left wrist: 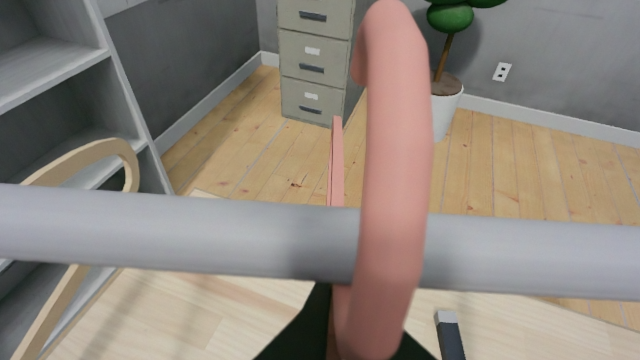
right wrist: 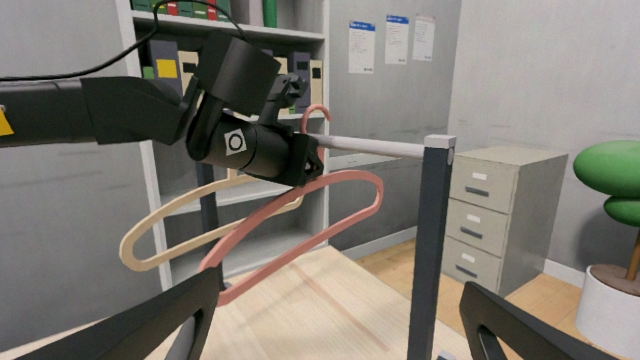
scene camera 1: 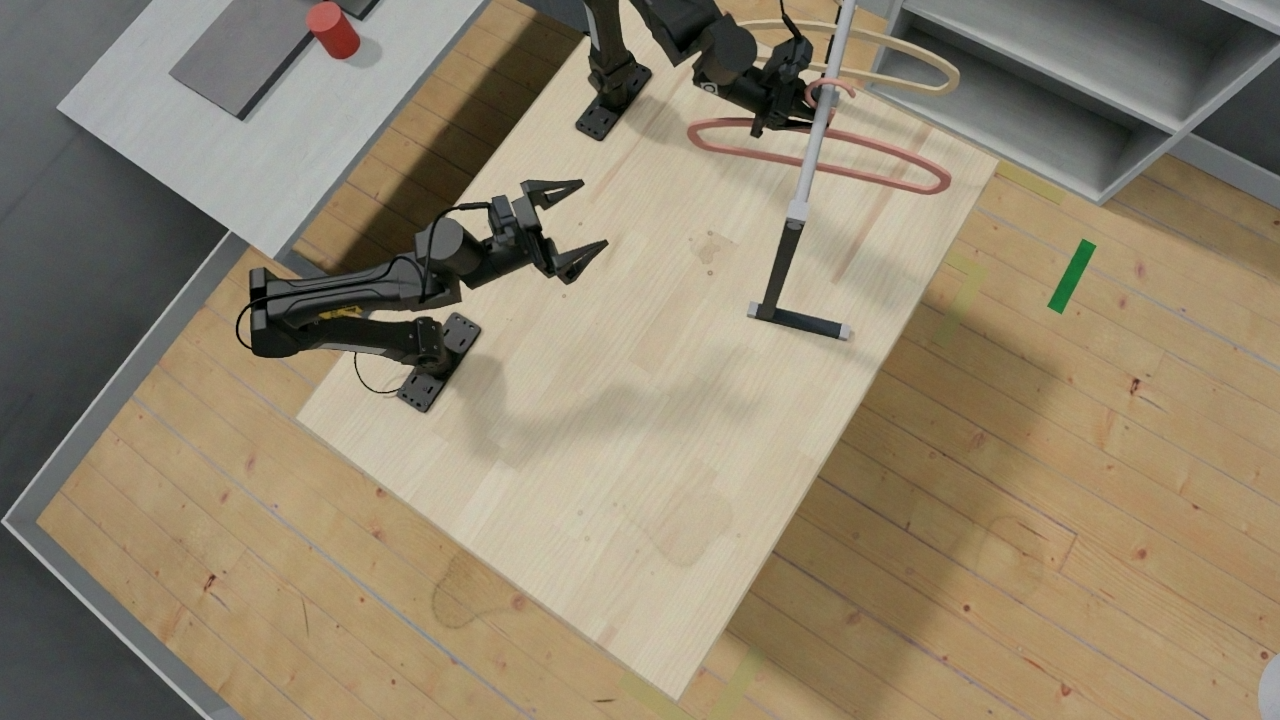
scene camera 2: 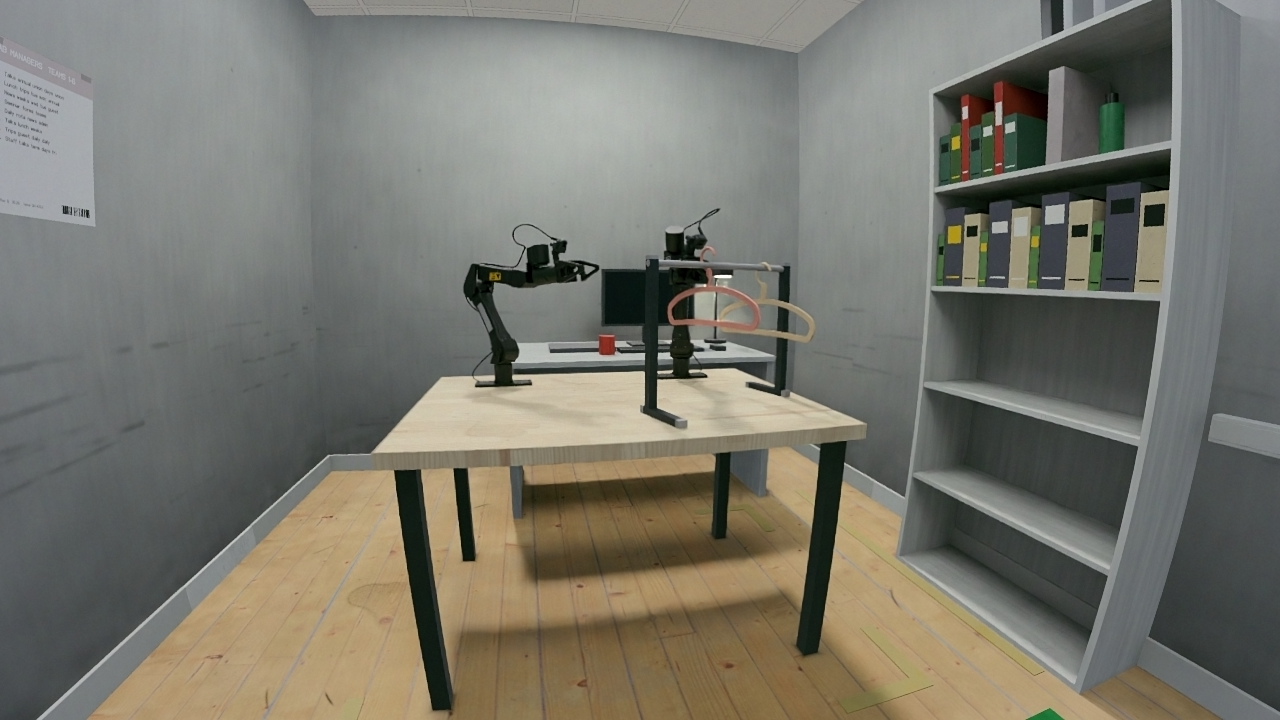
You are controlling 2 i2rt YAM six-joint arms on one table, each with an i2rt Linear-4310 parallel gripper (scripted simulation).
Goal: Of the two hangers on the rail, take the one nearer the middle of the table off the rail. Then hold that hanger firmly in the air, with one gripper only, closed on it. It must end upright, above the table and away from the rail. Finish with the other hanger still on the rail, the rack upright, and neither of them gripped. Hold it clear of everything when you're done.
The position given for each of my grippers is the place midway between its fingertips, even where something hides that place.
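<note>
Left gripper (scene camera 1: 827, 124), also at (left wrist: 338, 285) and (right wrist: 320, 169). Right gripper (scene camera 1: 595, 211). Beige hanger (right wrist: 128, 259). Pink hanger (left wrist: 390, 57), also at (right wrist: 231, 239). Grey rail (scene camera 2: 653, 263), also at (left wrist: 163, 233).
</note>
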